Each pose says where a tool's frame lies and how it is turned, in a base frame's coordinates. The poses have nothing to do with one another.
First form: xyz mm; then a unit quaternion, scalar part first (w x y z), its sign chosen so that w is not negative.
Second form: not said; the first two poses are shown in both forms.
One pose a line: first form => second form
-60 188 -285 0.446 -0.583 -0.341 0.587 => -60 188 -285 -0.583 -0.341 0.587 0.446
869 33 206 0.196 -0.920 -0.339 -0.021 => 869 33 206 -0.920 -0.339 -0.021 0.196
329 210 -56 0.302 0.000 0.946 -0.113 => 329 210 -56 0.000 0.946 -0.113 0.302
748 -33 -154 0.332 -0.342 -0.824 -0.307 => 748 -33 -154 -0.342 -0.824 -0.307 0.332
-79 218 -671 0.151 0.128 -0.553 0.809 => -79 218 -671 0.128 -0.553 0.809 0.151
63 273 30 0.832 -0.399 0.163 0.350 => 63 273 30 -0.399 0.163 0.350 0.832
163 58 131 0.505 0.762 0.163 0.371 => 163 58 131 0.762 0.163 0.371 0.505
